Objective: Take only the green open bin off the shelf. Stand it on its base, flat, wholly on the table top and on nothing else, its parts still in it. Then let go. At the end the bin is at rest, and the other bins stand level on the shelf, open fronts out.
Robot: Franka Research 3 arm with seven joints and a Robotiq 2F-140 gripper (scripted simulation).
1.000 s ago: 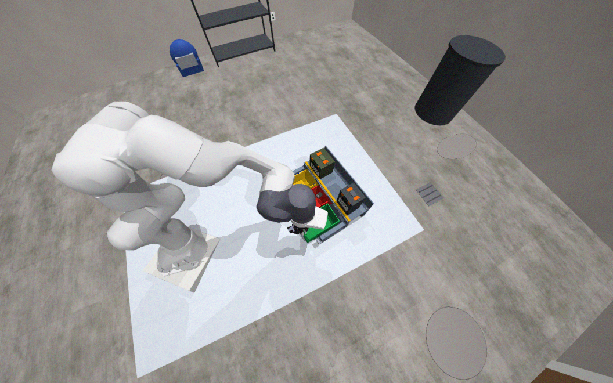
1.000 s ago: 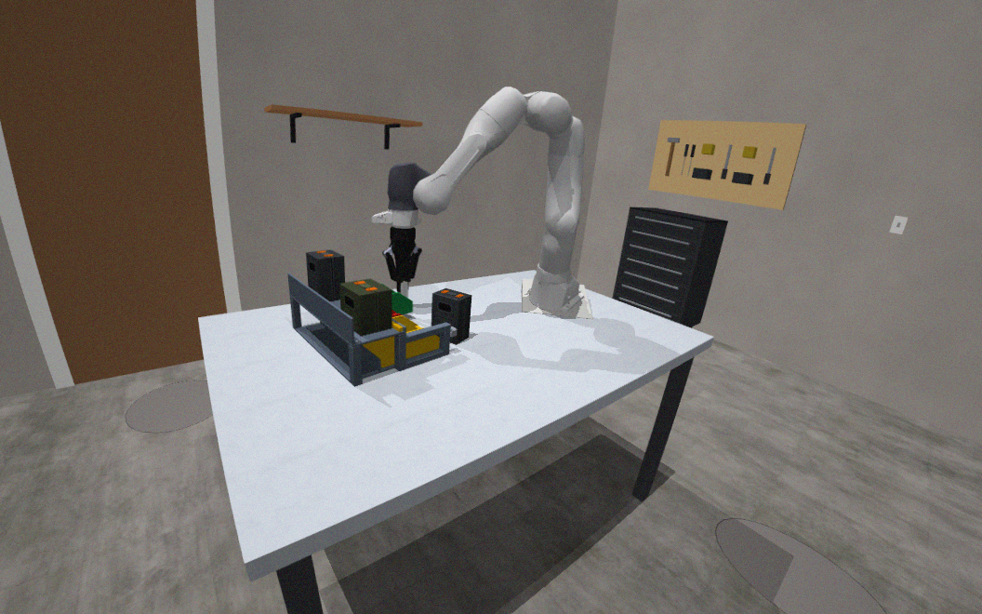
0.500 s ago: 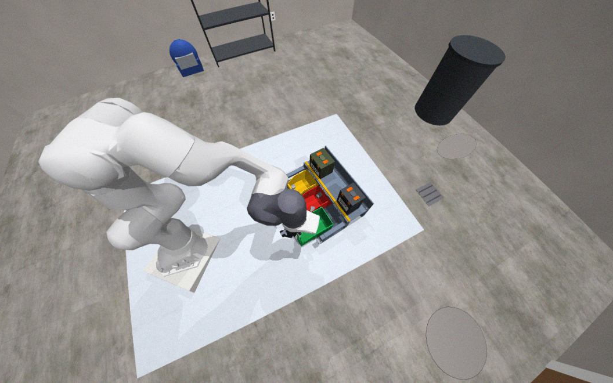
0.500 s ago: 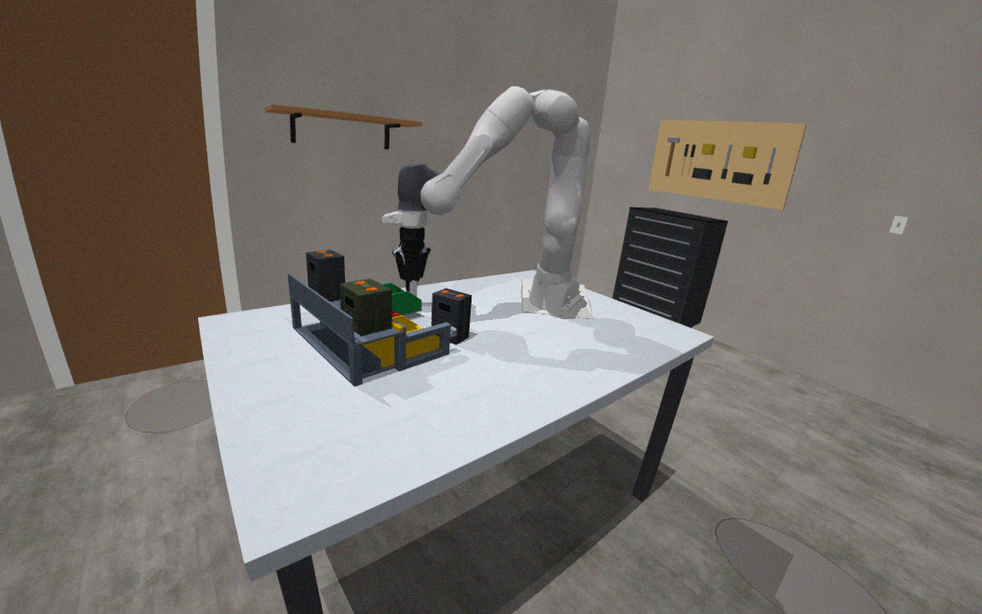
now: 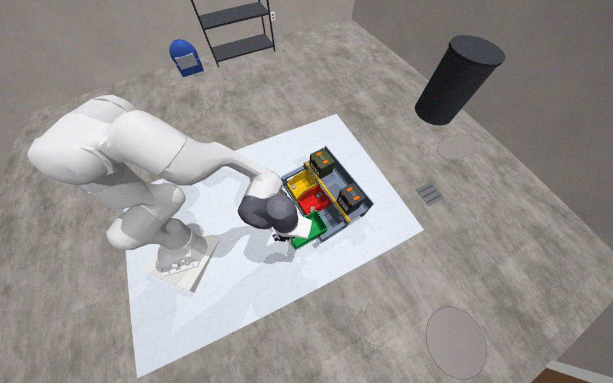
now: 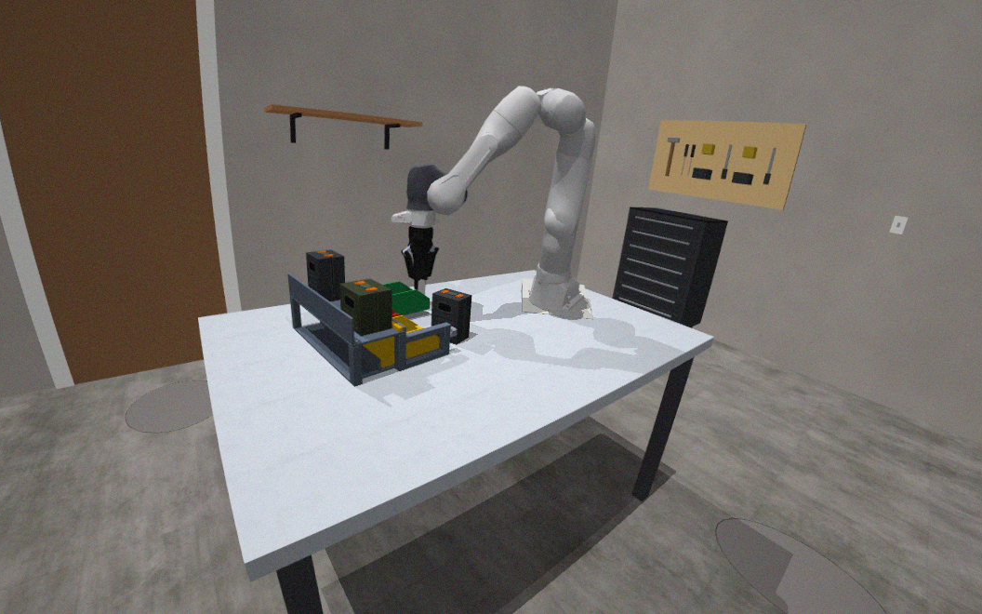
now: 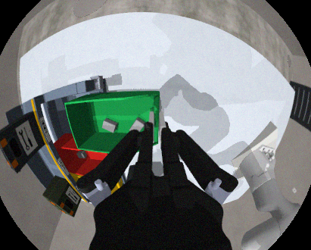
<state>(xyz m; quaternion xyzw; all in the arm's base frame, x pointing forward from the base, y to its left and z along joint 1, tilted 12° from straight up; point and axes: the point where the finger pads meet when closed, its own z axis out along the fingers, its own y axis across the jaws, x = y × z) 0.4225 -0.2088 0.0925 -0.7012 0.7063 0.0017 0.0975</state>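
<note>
Now: hand 8 cm short of the green open bin and 2 cm above it. Also, from my hand: red bin (21 cm ahead, 11 cm to the left, 3 cm below); then black box (30 cm ahead, 8 cm above); then yellow bin (22 cm to the left, 21 cm ahead, 3 cm below).
</note>
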